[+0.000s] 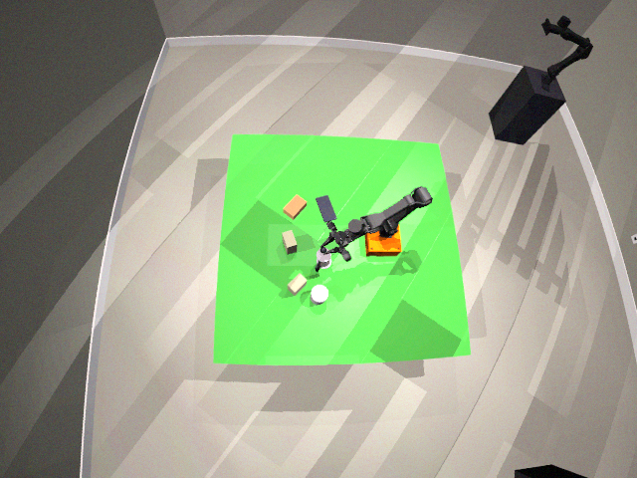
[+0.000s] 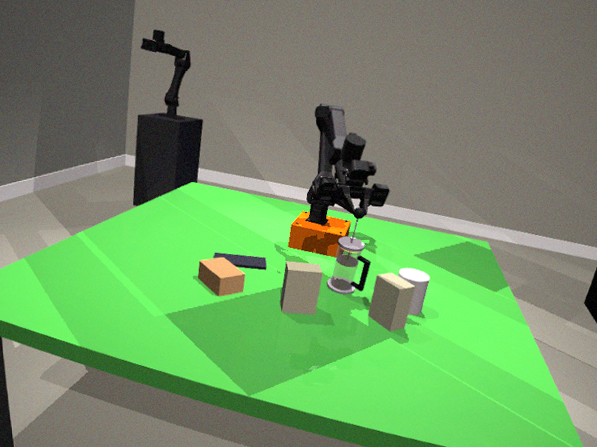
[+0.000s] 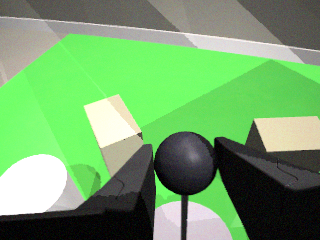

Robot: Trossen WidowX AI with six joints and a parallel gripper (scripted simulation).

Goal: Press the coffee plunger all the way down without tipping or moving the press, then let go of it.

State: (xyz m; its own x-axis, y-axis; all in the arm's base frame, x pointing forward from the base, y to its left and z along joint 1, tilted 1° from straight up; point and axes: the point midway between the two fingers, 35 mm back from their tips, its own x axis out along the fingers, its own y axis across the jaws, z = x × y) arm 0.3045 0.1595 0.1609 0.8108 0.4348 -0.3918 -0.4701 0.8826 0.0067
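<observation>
My gripper tip is now 10 mm past the coffee press and 110 mm above it. From my gripper tip the other things lie so: dark flat slab (30 mm behind, 310 mm to the right, 220 mm below).
</observation>
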